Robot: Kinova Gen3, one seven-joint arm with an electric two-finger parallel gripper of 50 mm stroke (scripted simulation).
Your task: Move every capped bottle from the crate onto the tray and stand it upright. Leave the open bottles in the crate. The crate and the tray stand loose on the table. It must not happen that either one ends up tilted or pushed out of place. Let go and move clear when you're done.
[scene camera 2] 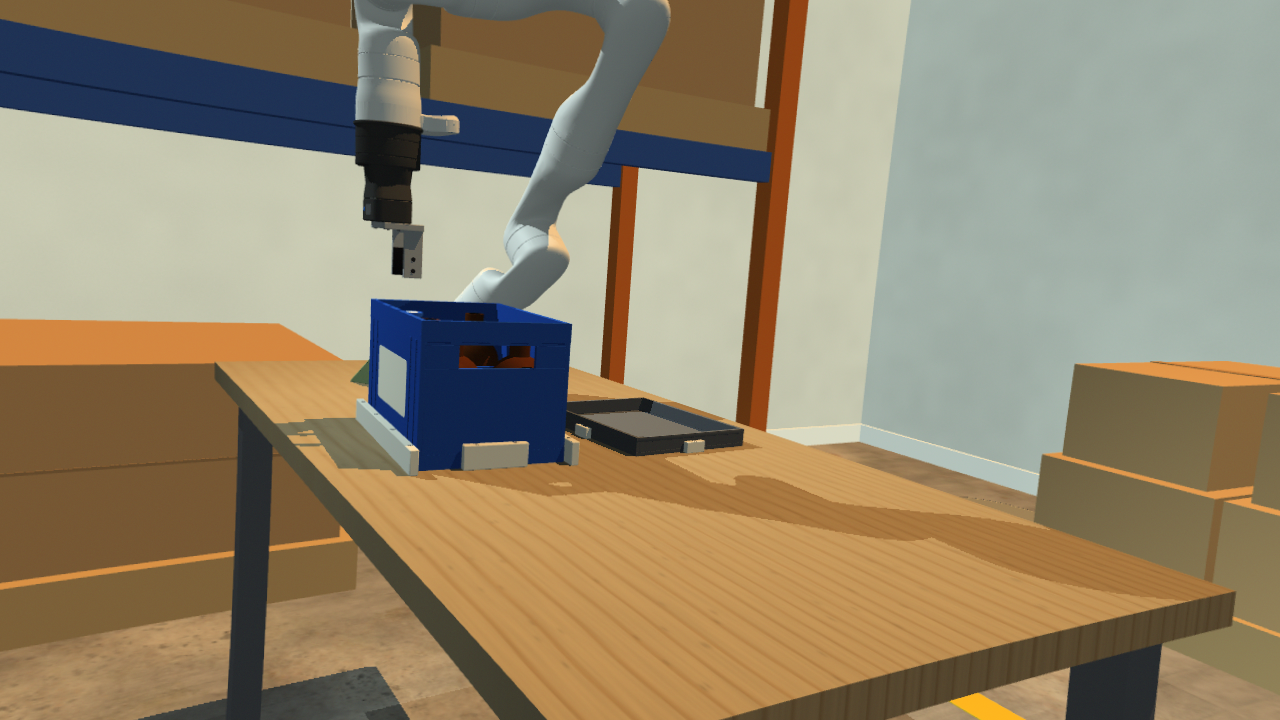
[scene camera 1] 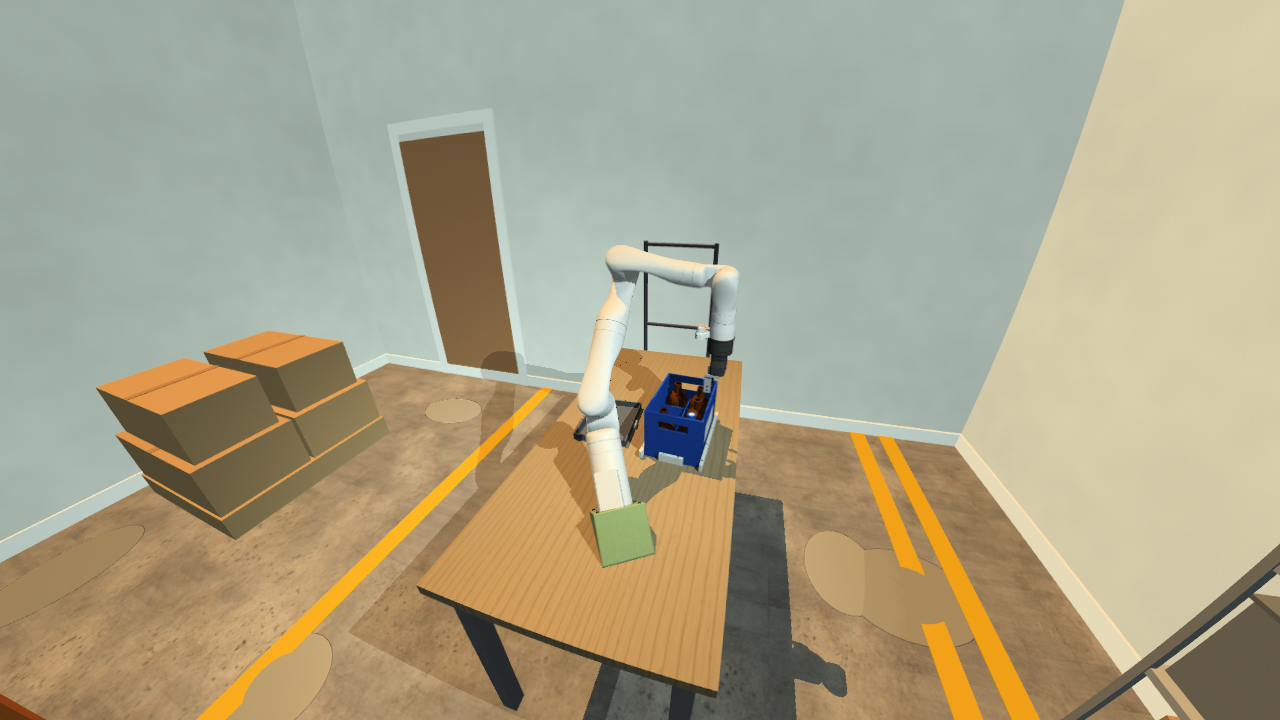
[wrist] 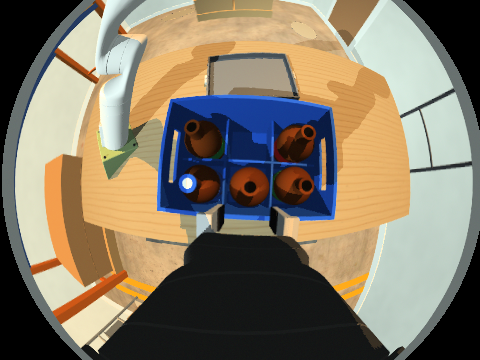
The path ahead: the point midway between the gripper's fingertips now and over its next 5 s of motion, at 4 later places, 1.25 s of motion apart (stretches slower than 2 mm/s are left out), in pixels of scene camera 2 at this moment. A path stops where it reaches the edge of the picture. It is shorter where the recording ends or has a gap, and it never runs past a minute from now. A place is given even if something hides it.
My gripper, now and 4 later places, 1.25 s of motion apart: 406,276; 470,280; 428,280; 415,280; 413,313
